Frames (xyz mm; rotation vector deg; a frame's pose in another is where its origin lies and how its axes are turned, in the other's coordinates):
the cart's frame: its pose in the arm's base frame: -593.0 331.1 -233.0 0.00 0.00 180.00
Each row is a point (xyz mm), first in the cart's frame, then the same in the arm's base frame.
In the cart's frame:
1: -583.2 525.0 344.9
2: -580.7 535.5 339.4
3: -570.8 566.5 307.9
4: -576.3 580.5 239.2
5: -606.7 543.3 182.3
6: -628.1 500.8 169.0
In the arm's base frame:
1: -9.8 -193.9 111.9
2: -12.3 -204.4 106.4
3: -22.2 -235.4 74.9
4: -16.7 -249.4 6.2
5: 13.7 -212.2 -50.7
6: 35.1 -169.7 -64.0

